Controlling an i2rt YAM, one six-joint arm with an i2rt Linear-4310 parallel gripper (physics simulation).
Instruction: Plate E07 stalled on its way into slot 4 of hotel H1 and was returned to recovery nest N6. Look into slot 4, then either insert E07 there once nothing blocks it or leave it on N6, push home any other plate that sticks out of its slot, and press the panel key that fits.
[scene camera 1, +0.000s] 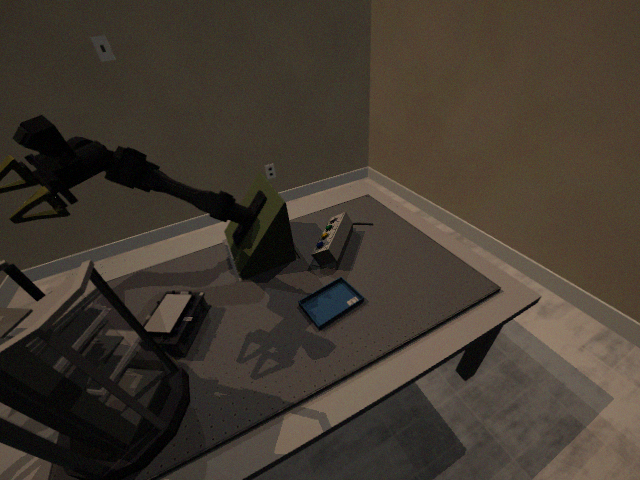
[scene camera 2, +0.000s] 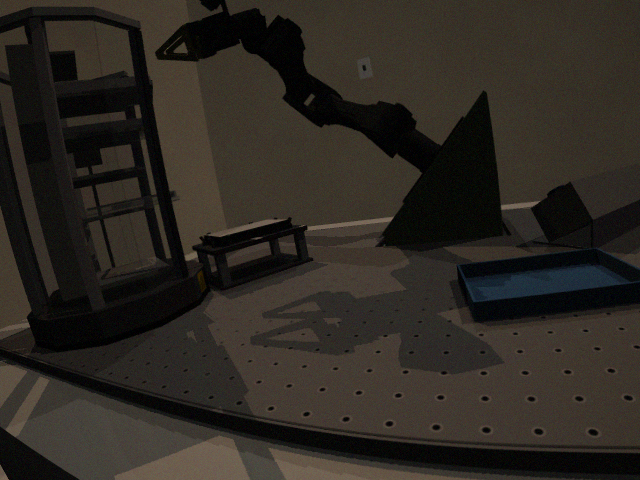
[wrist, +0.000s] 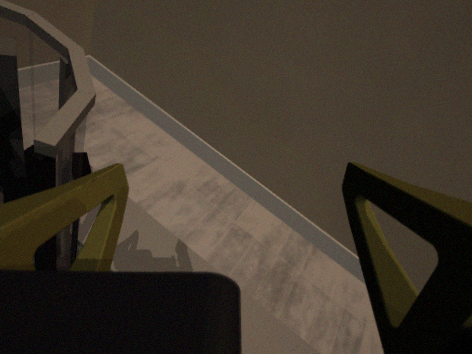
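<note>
Hotel H1 is a dark upright frame with several levels. A translucent plate reaches out past its right post at a lower level; I cannot tell its slot number. Whether something lies in slot 4 cannot be made out. A pale-topped plate, apparently E07, lies on the raised dark nest. The key panel shows blue, yellow, green and dark keys in scene camera 1. My gripper is open and empty, high up beside the hotel's upper part.
A blue tray with a white label lies on the perforated board. The green wedge-shaped arm base stands between nest and panel. Walls rise behind the table.
</note>
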